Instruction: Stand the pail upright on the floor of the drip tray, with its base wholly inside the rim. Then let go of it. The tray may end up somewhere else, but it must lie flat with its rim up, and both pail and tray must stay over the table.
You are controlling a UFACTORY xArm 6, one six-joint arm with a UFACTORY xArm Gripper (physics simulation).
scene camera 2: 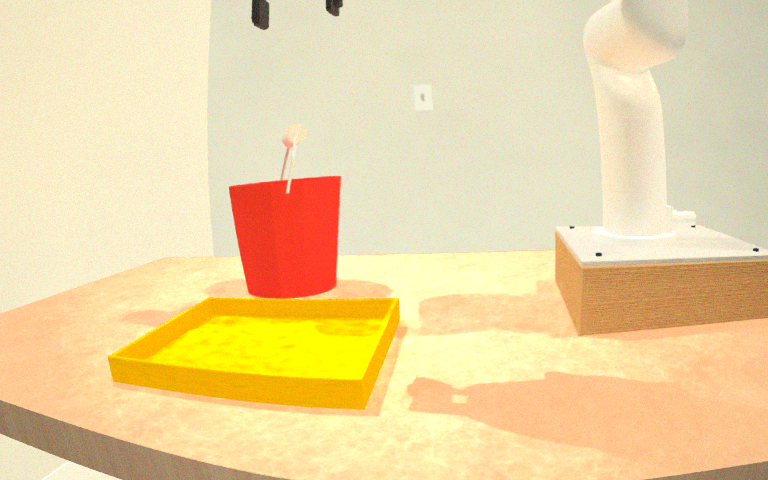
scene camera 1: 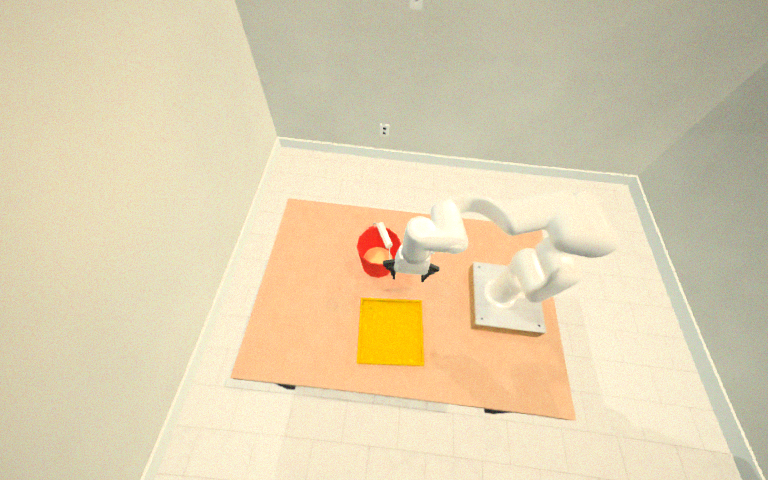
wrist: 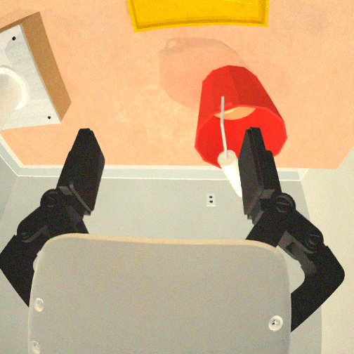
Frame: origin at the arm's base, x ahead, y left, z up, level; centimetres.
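Seen in the pictures: gripper, fingertip midpoint: (scene camera 2: 295, 20) (scene camera 1: 408, 276); arm's base, link origin: (scene camera 2: 634, 238) (scene camera 1: 499, 293).
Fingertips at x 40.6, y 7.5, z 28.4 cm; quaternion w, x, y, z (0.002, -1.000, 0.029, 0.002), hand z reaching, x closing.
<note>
Pixels of each thing's top centre, then the offset from my fingertips to it. Level surfaces: height alone.
- white grip, top centre: (scene camera 2: 293, 126) (scene camera 1: 384, 233) dx +7.8, dy -22.6, dz -11.4 cm
- yellow drip tray, top centre: (scene camera 2: 260, 328) (scene camera 1: 390, 329) dx +2.9, dy +8.2, dz -33.8 cm
- table, surface height: dz -36.4 cm
The red pail (scene camera 1: 368, 240) (scene camera 2: 291, 237) (wrist: 237, 87) stands upright on the table behind the tray, outside it. Its handle, with a white grip (scene camera 1: 384, 234) (scene camera 2: 294, 134) (wrist: 230, 170), stands raised above the mouth, leaning a little. The yellow drip tray (scene camera 1: 359, 333) (scene camera 2: 243, 386) (wrist: 200, 26) lies flat with its rim up and is empty. My gripper (scene camera 1: 408, 278) (scene camera 2: 297, 20) (wrist: 168, 142) is open and empty, high above the table. In the wrist view the pail and the grip lie toward the right finger, which overlaps part of the pail's mouth.
The arm's base block (scene camera 1: 515, 321) (scene camera 2: 673, 294) (wrist: 50, 75) stands on the table (scene camera 1: 305, 294) (scene camera 2: 487, 350) (wrist: 125, 100), right of pail and tray in the scene views. The tray lies fairly near the table's front edge. A wall rises beyond the table's back edge.
</note>
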